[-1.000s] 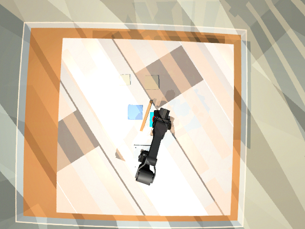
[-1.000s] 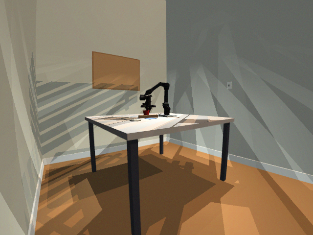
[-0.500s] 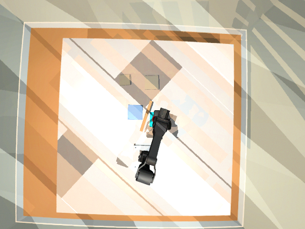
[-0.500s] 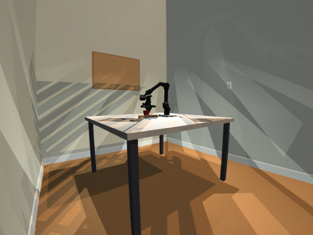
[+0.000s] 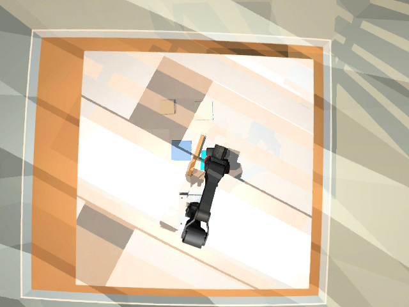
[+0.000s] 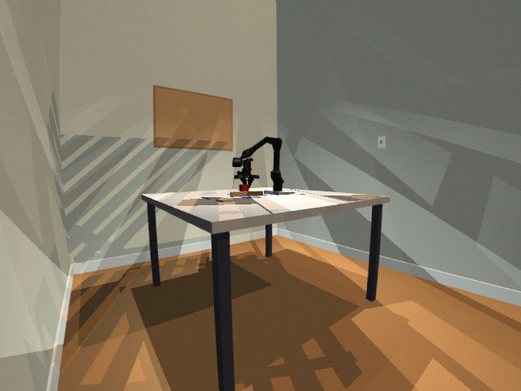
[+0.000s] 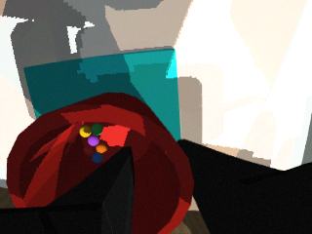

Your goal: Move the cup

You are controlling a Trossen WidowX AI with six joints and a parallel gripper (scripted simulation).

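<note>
My gripper tip is now 3 cm short of the cup. Also, from my gripper tip: wooden bar: 5 cm ahead, 8 cm to the left, 4 cm below; then cyan pad: 3 cm ahead, 5 cm below; then blue pad: 7 cm ahead, 17 cm to the left, 5 cm below.
</note>
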